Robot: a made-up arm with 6 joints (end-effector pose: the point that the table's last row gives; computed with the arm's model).
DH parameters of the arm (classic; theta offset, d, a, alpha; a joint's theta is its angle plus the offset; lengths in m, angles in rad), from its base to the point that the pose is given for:
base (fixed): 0 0.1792 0 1.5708
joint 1: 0 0.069 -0.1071 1.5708
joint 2: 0 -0.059 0.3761 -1.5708
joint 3: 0 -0.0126 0.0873 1.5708
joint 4: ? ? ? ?
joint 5: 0 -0.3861 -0.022 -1.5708
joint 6: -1.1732 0 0.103 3.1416
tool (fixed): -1.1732 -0.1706 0 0
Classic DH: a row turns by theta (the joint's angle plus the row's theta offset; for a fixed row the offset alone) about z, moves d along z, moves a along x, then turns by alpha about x.
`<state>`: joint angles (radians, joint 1 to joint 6).
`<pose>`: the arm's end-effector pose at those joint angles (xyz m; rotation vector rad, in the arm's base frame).
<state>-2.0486 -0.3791 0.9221 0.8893 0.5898 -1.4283</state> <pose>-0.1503 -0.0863 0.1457 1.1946 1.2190 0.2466</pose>
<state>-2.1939 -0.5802 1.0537 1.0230 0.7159 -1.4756</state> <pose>-0.1554 -0.0041 0.2136 1.4897 1.1565 0.0359</pose>
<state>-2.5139 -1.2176 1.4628 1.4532 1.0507 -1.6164</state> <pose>0.0064 0.1649 0.4346 2.1657 0.5535 -0.8944</pose>
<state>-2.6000 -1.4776 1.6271 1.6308 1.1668 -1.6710</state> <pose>0.1255 0.1688 0.4986 2.2614 0.1604 -1.3464</pose>
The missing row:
joint 4: 0 -0.1258 0.0514 1.5708
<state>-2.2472 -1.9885 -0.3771 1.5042 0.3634 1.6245</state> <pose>0.1361 -0.0036 0.1424 -1.5294 1.7345 -0.0166</pose>
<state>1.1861 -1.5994 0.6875 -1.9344 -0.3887 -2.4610</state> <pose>-0.4047 0.7275 0.0106 0.4867 -0.7273 0.1389</pose>
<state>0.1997 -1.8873 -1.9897 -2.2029 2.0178 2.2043</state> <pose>-0.2868 0.1672 -0.3918 1.3521 0.5829 -2.6242</pose>
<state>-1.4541 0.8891 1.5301 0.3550 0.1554 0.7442</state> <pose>0.1021 -0.6205 0.2926 -0.7828 -0.4010 -1.1640</pose>
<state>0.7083 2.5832 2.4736 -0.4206 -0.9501 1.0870</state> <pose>-0.3257 0.1516 0.2560 2.2931 1.9491 0.5435</pose>
